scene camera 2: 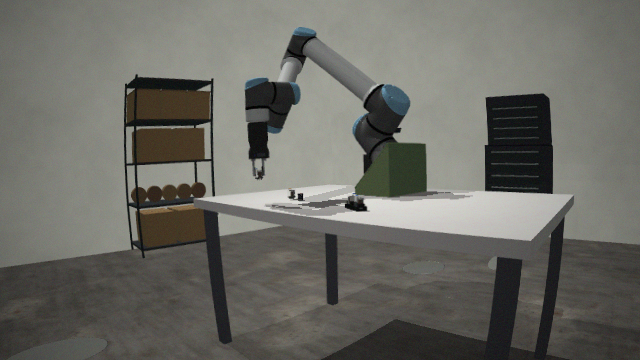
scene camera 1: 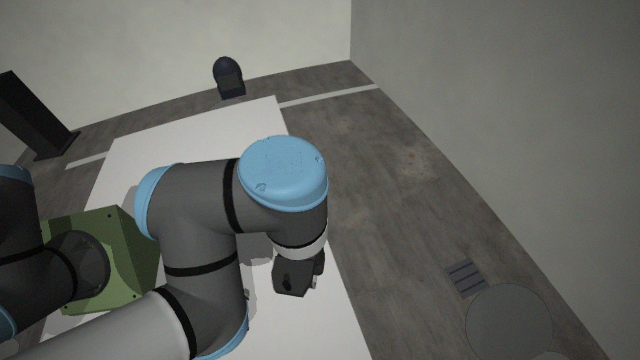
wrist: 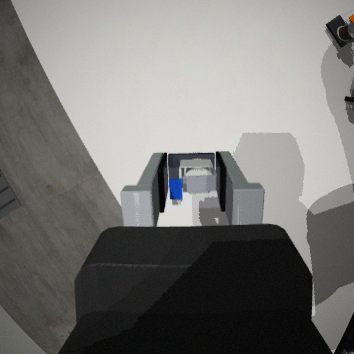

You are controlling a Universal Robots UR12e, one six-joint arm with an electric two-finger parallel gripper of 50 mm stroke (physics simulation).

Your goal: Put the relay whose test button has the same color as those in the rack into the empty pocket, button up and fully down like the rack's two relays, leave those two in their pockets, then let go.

Labels:
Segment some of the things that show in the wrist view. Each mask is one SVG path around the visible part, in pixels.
My gripper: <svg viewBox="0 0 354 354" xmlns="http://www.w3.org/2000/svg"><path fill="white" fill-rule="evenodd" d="M333 353L311 320L312 274L285 229L277 224L262 223L264 188L259 182L247 182L229 151L215 151L215 156L220 166L219 205L220 210L225 211L229 225L156 226L159 211L164 212L165 207L163 166L167 153L153 152L136 185L124 185L120 191L123 226L108 227L99 234L74 279L76 324L57 354Z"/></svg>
A relay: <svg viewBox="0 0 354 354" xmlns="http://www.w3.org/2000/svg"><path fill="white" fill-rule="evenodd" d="M213 152L167 154L163 166L165 208L220 207L220 166Z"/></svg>

